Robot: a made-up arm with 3 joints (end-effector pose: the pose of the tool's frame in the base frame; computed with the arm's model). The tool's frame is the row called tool.
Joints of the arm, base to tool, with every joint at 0 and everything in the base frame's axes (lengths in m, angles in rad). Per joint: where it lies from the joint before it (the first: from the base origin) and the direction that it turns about. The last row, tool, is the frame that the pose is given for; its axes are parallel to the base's.
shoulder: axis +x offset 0 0 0.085
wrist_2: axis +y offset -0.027 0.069 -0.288
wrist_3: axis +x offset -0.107 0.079 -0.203
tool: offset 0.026 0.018 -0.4
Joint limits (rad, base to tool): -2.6..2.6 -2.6..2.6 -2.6..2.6
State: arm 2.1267 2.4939 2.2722
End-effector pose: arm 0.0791 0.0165 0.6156 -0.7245 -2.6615 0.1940
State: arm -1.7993 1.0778 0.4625
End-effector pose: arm -0.5524 -0.5435 -0.1403 -1.1971 0.4919 -1.0451
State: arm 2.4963 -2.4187 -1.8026
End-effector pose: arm 0.1188 0.3435 0.1332 0.3140 1.3363 -2.0457
Working (the frame after each row of the table, in the pose's form):
after shoulder: 0.0000 0.0000 0.0850 2.4963 0.0000 0.0000
after wrist_2: -0.0270 0.1181 0.3566 0.9845 -0.8706 -2.6040
after wrist_3: 0.1875 0.0060 0.3390 0.3140 1.3363 -2.0457

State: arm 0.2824 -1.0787 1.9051
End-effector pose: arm -0.0170 0.6067 -0.1401 1.9337 -0.8971 0.9449
Working (the frame after each row of the table, in the pose's form):
after shoulder: 0.0000 0.0000 0.0850 0.2824 0.0000 0.0000
after wrist_2: -0.0270 0.1465 -0.1724 0.2544 -1.0712 -0.1523
after wrist_3: 0.1014 0.2754 -0.3330 1.9337 -0.8971 0.9449

